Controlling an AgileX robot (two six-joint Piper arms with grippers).
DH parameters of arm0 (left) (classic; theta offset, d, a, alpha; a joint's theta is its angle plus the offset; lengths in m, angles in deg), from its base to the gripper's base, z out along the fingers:
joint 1: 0 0.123 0 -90
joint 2: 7.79 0 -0.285 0
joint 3: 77.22 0 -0.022 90
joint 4: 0 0.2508 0 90
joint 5: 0 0 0.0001 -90
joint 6: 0 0.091 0 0
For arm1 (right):
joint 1: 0 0.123 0 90
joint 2: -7.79 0 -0.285 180
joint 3: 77.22 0 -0.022 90
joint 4: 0 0.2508 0 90
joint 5: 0 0 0.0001 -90
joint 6: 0 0.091 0 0
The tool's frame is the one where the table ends.
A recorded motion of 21 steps. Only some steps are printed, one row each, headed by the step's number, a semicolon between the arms.
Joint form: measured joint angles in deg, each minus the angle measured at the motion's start. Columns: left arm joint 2, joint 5, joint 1, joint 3, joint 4, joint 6; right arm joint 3, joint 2, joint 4, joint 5, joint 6, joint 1.
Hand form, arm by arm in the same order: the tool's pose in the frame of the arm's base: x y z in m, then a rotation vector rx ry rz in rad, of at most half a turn. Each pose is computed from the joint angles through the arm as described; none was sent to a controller.
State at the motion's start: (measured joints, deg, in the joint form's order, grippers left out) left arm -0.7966 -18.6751 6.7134 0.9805 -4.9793 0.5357; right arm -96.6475 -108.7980 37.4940 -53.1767 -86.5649 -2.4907
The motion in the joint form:
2: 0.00 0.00 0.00 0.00 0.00 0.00; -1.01 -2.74 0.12 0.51 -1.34 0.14
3: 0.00 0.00 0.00 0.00 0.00 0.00; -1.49 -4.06 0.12 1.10 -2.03 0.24
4: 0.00 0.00 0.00 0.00 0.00 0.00; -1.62 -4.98 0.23 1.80 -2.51 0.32
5: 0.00 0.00 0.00 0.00 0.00 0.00; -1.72 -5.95 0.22 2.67 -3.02 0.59
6: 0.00 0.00 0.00 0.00 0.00 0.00; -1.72 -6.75 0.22 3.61 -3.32 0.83
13: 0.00 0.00 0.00 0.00 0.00 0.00; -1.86 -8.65 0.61 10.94 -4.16 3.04
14: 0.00 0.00 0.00 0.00 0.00 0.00; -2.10 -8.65 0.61 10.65 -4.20 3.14
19: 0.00 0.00 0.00 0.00 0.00 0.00; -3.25 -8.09 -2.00 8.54 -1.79 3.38
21: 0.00 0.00 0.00 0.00 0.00 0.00; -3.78 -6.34 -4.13 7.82 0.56 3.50
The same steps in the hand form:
2: 0.0534 0.0037 0.1788 -0.1523 1.8052 0.0062; 0.4378 0.0263 0.2893 -1.3579 1.9446 0.1137
3: 0.0534 0.0037 0.1788 -0.1523 1.8052 0.0062; 0.4430 0.0265 0.2820 -1.3667 1.9448 0.1096
4: 0.0534 0.0037 0.1788 -0.1523 1.8052 0.0062; 0.4466 0.0266 0.2760 -1.3689 1.9462 0.1062
5: 0.0534 0.0037 0.1788 -0.1523 1.8052 0.0062; 0.4504 0.0281 0.2694 -1.3749 1.9461 0.1004
6: 0.0534 0.0037 0.1788 -0.1523 1.8052 0.0062; 0.4535 0.0293 0.2636 -1.3759 1.9476 0.0941
13: 0.0534 0.0037 0.1788 -0.1523 1.8052 0.0062; 0.4665 0.0423 0.2537 -1.3442 1.9091 0.0081
14: 0.0534 0.0037 0.1788 -0.1523 1.8052 0.0062; 0.4664 0.0433 0.2547 -1.3489 1.9051 0.0107
19: 0.0534 0.0037 0.1788 -0.1523 1.8052 0.0062; 0.4638 0.0444 0.2623 -1.3690 1.9184 0.0108
21: 0.0534 0.0037 0.1788 -0.1523 1.8052 0.0062; 0.4590 0.0437 0.2774 -1.3607 1.9189 -0.0150

